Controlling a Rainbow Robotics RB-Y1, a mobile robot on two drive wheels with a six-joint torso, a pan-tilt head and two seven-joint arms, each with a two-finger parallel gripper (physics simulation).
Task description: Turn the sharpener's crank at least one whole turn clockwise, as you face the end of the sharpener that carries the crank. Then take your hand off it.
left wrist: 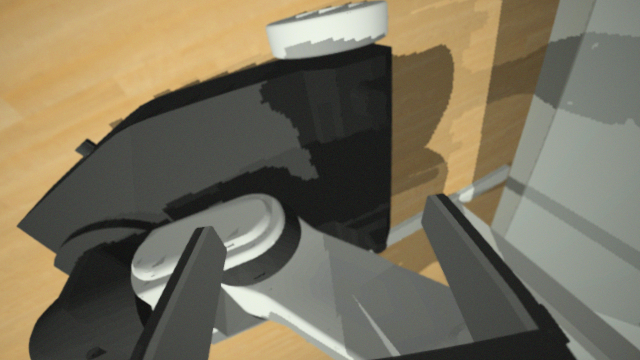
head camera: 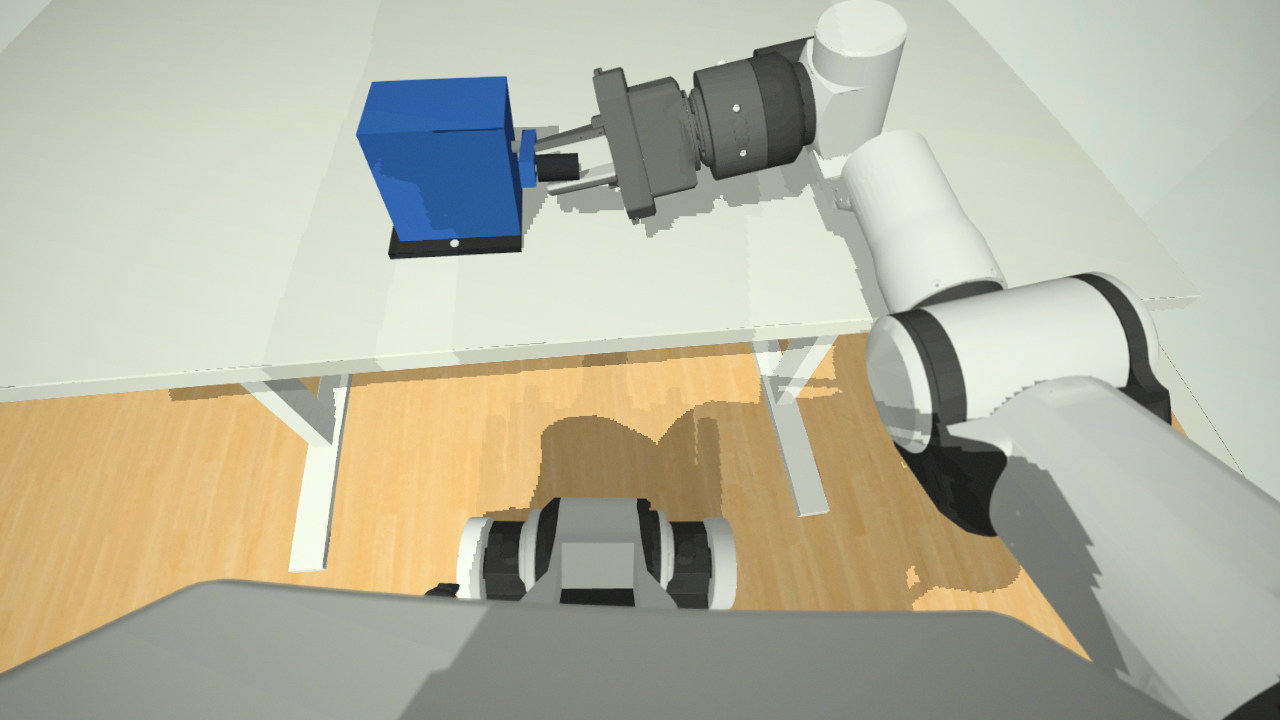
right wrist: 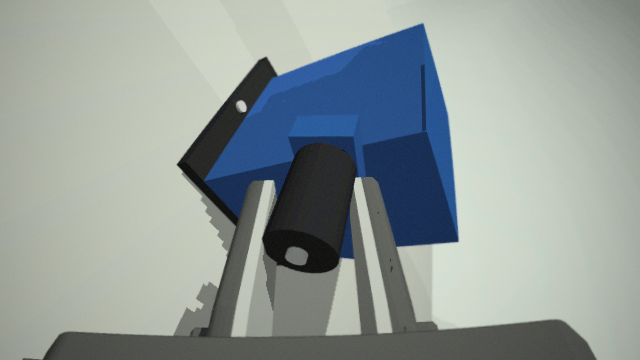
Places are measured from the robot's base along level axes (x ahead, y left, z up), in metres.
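Pixels of known places: left gripper, fingertip midpoint: point(left wrist: 321, 224); right gripper, fingertip midpoint: point(head camera: 542, 168) point(right wrist: 313, 197).
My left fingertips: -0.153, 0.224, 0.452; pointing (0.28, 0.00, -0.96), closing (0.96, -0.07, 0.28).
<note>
Ahead of a thing's pixels: the offset from my left fingertips to its middle, as dx, dy, dz. "spot": to the spot under its first point. Level surfaces: height alone.
The blue sharpener @(spot: +0.297, -0.091, +0.578) point(head camera: 447, 179) point(right wrist: 370, 95) stands on its black base @(spot: +0.286, -0.112, +0.507) point(head camera: 483, 246) point(right wrist: 220, 125) on the table. Its crank, a short blue arm point(head camera: 529, 147) point(right wrist: 325, 126) with a black cylindrical handle @(spot: +0.287, -0.190, +0.602) point(head camera: 560, 167) point(right wrist: 312, 210), is on the end at the right in the head view. My right gripper point(head camera: 544, 166) point(right wrist: 313, 197) is partly open, with one finger on each side of the handle, not clamped on it. The fingertips reach near the crank arm; whether a finger touches the handle is unclear. My left gripper point(left wrist: 321, 224) is open and empty, away from the sharpener.
The white table @(dz +0.499) point(head camera: 179, 223) has its front edge between the sharpener and my body. Its legs point(head camera: 315, 501) point(head camera: 796, 465) stand on the wooden floor below. My right forearm point(head camera: 921, 214) reaches over the table's right part. My own base point(left wrist: 225, 130) shows beneath the left gripper.
</note>
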